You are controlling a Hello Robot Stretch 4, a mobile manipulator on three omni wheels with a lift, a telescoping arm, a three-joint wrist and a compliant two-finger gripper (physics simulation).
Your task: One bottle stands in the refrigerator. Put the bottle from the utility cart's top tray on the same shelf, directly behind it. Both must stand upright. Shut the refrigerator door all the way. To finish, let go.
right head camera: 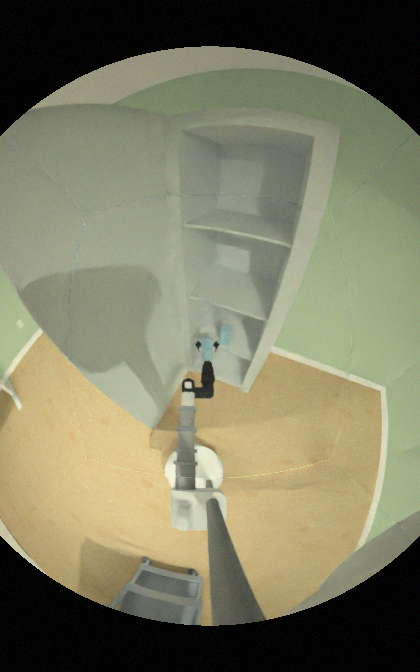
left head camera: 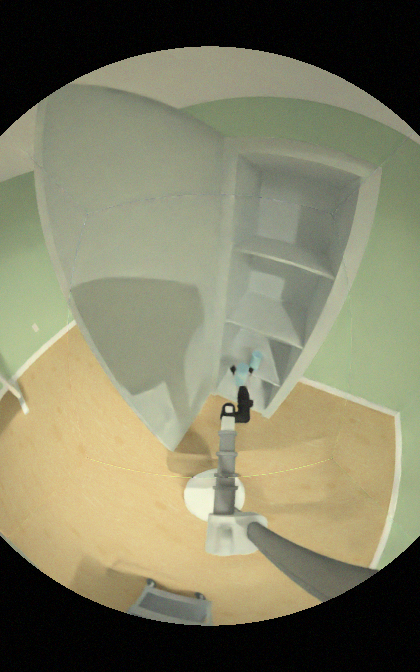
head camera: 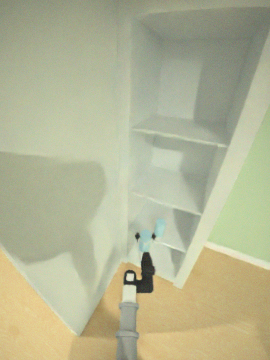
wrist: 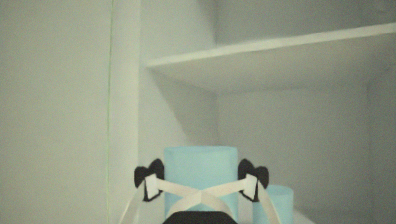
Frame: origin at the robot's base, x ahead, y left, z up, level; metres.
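Where they show: gripper, fingertip midpoint: point(head camera: 145, 233).
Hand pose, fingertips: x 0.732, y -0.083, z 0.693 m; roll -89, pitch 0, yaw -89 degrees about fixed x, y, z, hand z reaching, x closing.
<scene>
Each offset is from my fingertips to the top centre of the thing. Level surfaces: height alone.
My gripper point(head camera: 145, 236) point(left head camera: 242, 370) point(right head camera: 207, 345) point(wrist: 201, 172) is shut on a light blue bottle @(dz +0.030, dx -0.033, dy +0.000 m) point(head camera: 144, 243) point(left head camera: 241, 378) point(right head camera: 207, 353) point(wrist: 201, 160), held upright at the refrigerator's lower front opening. The other light blue bottle @(dz -0.062, dx +0.153, dy -0.124 m) point(head camera: 160, 227) point(left head camera: 256, 360) point(right head camera: 225, 335) point(wrist: 284, 202) stands upright on the lower shelf @(dz -0.206 m) point(head camera: 174, 246), right of the held bottle and farther in. In the wrist view a gap shows between the two, and their lower parts are hidden. The refrigerator door point(head camera: 55, 100) point(left head camera: 135, 225) point(right head camera: 115, 210) is wide open on the left.
The refrigerator's right side wall point(head camera: 240, 130) point(right head camera: 305, 210) stands right of the arm. A higher shelf point(wrist: 280, 45) spans above the bottles in the wrist view. The utility cart point(left head camera: 175, 594) point(right head camera: 162, 595) is behind the robot's base. Green walls stand on both sides.
</scene>
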